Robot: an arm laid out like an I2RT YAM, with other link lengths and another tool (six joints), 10 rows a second.
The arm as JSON. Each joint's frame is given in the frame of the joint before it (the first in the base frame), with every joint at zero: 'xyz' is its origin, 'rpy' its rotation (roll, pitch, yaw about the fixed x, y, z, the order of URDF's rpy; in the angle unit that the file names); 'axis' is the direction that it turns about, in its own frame. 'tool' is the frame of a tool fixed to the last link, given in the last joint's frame.
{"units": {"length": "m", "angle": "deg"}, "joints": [
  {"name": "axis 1", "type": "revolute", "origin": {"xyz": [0.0, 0.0, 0.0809], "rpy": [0.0, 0.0, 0.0]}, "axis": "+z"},
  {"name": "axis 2", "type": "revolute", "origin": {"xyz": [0.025, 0.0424, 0.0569], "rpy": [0.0, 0.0, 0.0]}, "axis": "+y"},
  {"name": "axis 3", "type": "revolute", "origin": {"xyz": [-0.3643, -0.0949, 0.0], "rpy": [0.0, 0.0, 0.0]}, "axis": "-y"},
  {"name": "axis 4", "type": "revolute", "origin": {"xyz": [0.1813, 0.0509, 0.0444], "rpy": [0.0, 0.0, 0.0]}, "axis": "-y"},
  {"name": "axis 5", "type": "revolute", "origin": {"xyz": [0.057, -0.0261, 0.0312], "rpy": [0.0, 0.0, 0.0]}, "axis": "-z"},
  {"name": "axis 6", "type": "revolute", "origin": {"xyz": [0.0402, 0.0, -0.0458], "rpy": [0.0, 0.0, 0.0]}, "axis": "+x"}
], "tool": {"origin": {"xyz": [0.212, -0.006, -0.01], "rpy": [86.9, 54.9, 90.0]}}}
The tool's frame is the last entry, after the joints.
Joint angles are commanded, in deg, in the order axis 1, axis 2, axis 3, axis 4, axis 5, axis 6. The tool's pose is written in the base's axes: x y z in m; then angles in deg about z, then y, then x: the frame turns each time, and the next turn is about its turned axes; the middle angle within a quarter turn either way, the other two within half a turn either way. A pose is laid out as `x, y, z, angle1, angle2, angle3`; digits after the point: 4 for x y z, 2 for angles.
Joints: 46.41 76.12 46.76 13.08 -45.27 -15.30
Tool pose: 0.1303, 0.3480, 0.3521, -159.32, 56.69, 107.95
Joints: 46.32 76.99 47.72 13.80 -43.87 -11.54
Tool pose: 0.1409, 0.3523, 0.3553, -163.08, 54.05, 106.02
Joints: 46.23 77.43 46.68 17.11 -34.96 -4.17
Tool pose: 0.1815, 0.3503, 0.3523, -174.54, 49.83, 104.33
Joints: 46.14 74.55 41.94 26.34 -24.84 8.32
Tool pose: 0.2153, 0.3311, 0.3720, 166.57, 43.67, 94.77
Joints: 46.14 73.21 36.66 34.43 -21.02 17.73
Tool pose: 0.2227, 0.3187, 0.3775, 158.63, 36.38, 89.36
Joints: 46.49 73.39 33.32 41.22 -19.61 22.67
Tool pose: 0.2241, 0.3165, 0.3840, 155.41, 32.61, 85.61
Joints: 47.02 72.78 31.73 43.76 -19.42 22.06
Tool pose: 0.2188, 0.3147, 0.3881, 154.75, 33.70, 83.83
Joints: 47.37 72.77 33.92 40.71 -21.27 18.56
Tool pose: 0.2120, 0.3210, 0.3901, 157.34, 37.00, 84.73
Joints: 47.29 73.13 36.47 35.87 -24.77 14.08
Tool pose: 0.2015, 0.3287, 0.3841, 162.67, 40.49, 87.84
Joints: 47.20 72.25 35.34 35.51 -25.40 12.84
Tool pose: 0.1956, 0.3248, 0.3787, 163.72, 41.45, 88.59
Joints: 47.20 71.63 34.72 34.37 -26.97 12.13
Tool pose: 0.1861, 0.3236, 0.3720, 166.20, 41.58, 89.93
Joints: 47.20 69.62 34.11 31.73 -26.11 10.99
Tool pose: 0.1823, 0.3142, 0.3658, 166.44, 42.15, 91.48
